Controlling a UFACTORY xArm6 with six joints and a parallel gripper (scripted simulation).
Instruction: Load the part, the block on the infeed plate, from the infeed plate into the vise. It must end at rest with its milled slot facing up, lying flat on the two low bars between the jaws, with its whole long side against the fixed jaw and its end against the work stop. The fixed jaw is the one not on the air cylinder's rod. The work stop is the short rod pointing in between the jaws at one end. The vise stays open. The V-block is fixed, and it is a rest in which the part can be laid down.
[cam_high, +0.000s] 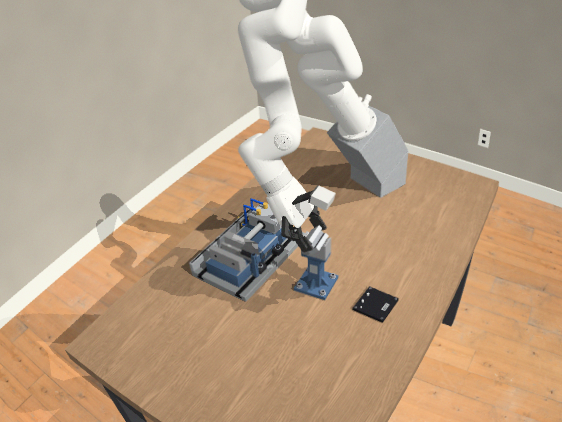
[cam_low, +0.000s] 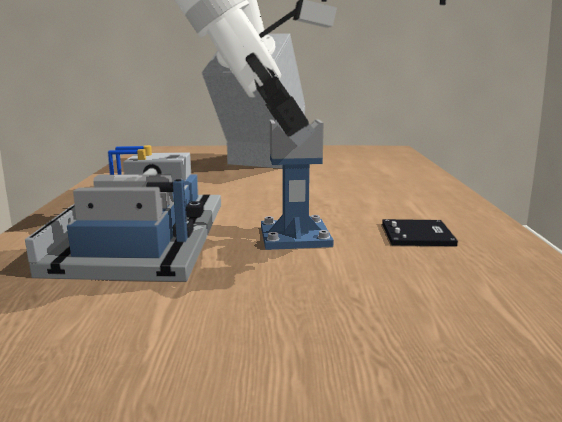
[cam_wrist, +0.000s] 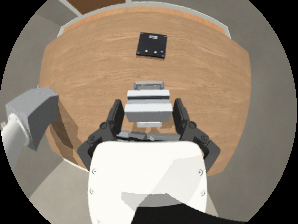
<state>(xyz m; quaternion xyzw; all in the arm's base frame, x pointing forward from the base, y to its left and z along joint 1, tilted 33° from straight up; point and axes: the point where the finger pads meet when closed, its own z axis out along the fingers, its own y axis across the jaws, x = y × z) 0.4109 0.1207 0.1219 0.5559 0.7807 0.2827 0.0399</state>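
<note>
Now: the part 1 cm to the left of my hand and 1 cm below it. Also, from my hand: blue work stop post (13 cm to the right, 11 cm below, 7 cm ahead); black stop rod (16 cm to the right, 8 cm below, 7 cm ahead); cylinder rod (20 cm to the right, 9 cm below, 1 cm behind).
</note>
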